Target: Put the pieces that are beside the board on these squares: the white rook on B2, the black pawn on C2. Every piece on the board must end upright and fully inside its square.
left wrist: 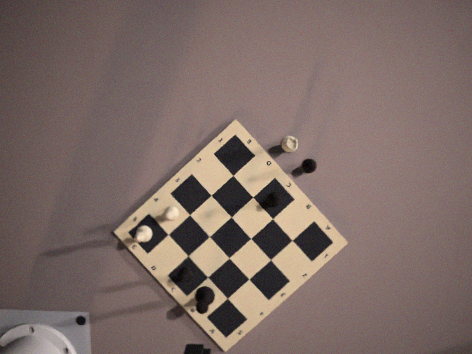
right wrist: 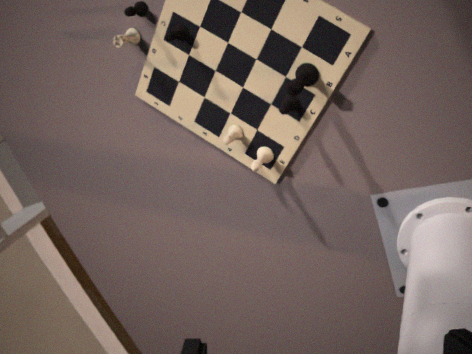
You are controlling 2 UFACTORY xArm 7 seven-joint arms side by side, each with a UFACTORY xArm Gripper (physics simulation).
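Seen in the pictures: left arm's base, origin of the base link: (right wrist: 450, 242).
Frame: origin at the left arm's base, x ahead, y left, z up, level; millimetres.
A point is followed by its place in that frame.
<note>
The white rook (left wrist: 289, 144) @(z 29, x 304, y -346 mm) (right wrist: 127, 37) @(z 19, x 301, y -350 mm) stands on the table beside the board's row 1 edge. The black pawn (left wrist: 309, 165) @(z 30, x 278, y -371 mm) (right wrist: 137, 9) @(z 14, x 274, y -374 mm) stands next to it. Both are off the board (left wrist: 341, 242) @(z 6, x 177, y -417 mm) (right wrist: 361, 30) @(z 6, x 38, y -267 mm). Square B2 (left wrist: 272, 239) @(z 6, x 182, y -326 mm) (right wrist: 220, 20) @(z 6, x 181, y -325 mm) is dark, C2 (left wrist: 252, 218) @(z 6, x 209, y -300 mm) (right wrist: 209, 47) @(z 6, x 207, y -301 mm) is light; both are bare. One black fingertip of my left gripper (left wrist: 196, 349) @(z 486, x 224, y -272 mm) shows at the bottom of its view, with no piece at it. One fingertip of my right gripper (right wrist: 194, 346) @(z 370, x 50, y -231 mm) shows likewise. Both grippers look open, high above the table; their other fingertips are hidden.
White pieces stand on E5 (left wrist: 144, 233) @(z 22, x 192, y -162 mm) and E4 (left wrist: 171, 213) @(z 35, x 219, y -199 mm). Black pieces stand on B5 (left wrist: 204, 296) @(z 30, x 113, y -239 mm), C5 (left wrist: 184, 274) @(z 28, x 140, y -214 mm) and C1 (left wrist: 271, 200) @(z 15, x 233, y -324 mm). A white arm base (left wrist: 37, 342) @(z 27, x 45, y -16 mm) (right wrist: 442, 240) @(z 61, x 3, y -47 mm) stands beyond the board. A pale-edged panel (right wrist: 55, 270) lies lower left.
</note>
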